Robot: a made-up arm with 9 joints.
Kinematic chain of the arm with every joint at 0, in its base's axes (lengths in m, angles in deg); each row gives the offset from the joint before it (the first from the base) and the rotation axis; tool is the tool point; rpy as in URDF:
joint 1: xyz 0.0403 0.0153 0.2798 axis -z
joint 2: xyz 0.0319 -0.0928 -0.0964 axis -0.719 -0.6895 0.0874
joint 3: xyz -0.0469 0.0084 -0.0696 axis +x
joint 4: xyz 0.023 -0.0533 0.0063 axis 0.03 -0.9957 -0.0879
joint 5: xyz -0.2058 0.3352 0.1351 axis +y
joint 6: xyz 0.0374 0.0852 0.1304 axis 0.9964 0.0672 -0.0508
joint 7: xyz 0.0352 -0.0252 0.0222 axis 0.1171 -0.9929 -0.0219
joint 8: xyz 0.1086 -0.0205 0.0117 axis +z
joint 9: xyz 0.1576 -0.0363 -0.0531 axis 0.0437 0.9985 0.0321
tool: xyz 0.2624 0.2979 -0.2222 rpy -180 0 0
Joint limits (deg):
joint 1: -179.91..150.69
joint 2: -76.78..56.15
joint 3: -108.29..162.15
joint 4: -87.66..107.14
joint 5: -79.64..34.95
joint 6: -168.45..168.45
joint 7: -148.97..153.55
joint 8: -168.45..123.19
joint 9: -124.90..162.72
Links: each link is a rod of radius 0.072 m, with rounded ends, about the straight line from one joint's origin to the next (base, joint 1, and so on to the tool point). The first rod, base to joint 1, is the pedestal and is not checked.
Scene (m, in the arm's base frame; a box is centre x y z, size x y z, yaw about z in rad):
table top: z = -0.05
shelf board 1: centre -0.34 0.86 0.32 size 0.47 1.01 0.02 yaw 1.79
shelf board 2: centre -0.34 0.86 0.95 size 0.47 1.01 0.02 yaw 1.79
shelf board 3: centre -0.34 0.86 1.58 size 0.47 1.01 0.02 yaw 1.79
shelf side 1: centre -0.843 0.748 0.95 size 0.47 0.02 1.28 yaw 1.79
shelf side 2: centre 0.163 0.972 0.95 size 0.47 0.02 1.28 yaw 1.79
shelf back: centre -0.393 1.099 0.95 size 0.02 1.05 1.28 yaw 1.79
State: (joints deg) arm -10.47 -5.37 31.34 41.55 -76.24 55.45 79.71 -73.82 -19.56
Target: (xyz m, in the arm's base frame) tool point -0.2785 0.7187 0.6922
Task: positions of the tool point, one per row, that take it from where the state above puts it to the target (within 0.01 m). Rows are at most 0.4 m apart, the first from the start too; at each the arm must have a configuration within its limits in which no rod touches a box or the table.
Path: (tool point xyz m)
1: -0.4008 -0.3795 0.1127
2: -0.5395 -0.1527 0.0969
3: -0.5698 0.1210 0.2163
4: -0.4503 0.3301 0.4417
5: -0.2022 0.3758 0.6921
6: -0.2482 0.5414 0.7220
7: -0.2784 0.7187 0.6923

